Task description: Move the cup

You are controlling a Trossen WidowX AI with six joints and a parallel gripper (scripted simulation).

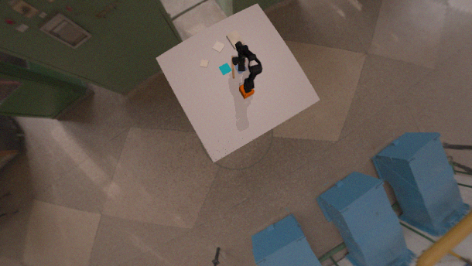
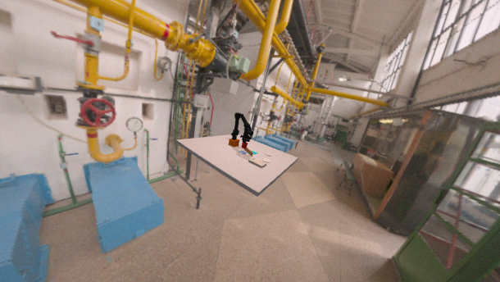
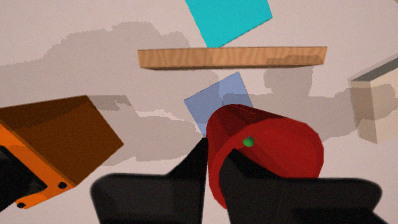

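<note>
The green marble is 4 cm ahead of my gripper tip, 3 cm to the right of it and 2 cm below it. Also, from my gripper tip: cyan pad: 8 cm ahead, 14 cm to the left, 11 cm below; then red cup: 3 cm ahead, 2 cm to the right; then pale blue pad: 3 cm ahead, 1 cm to the right, 11 cm below.
</note>
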